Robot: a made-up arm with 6 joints. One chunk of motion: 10 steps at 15 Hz.
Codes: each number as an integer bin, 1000 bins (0 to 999) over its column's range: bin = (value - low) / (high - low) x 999, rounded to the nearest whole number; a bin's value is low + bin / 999 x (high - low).
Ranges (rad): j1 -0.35..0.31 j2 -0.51..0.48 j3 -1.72..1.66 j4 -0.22..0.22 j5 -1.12..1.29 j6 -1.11..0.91
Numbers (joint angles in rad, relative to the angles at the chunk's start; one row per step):
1: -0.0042 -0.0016 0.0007 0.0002 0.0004 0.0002
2: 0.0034 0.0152 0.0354 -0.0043 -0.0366 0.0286
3: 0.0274 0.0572 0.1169 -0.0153 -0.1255 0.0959
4: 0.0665 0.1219 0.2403 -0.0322 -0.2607 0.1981
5: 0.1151 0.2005 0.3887 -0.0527 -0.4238 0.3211
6: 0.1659 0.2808 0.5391 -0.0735 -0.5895 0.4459
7: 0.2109 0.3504 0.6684 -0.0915 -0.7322 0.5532
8: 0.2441 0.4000 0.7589 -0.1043 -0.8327 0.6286
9: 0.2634 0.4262 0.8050 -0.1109 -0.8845 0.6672
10: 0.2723 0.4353 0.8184 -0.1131 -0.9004 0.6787
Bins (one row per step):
1: 523 513 509 500 464 549
2: 535 530 519 490 449 563
3: 571 572 543 465 412 596
4: 630 638 579 426 356 647
5: 704 717 623 380 289 708
6: 781 798 668 333 220 769
7: 849 868 706 292 161 823
8: 899 918 733 263 119 860
9: 928 945 746 248 98 879
10: 942 954 750 243 91 885

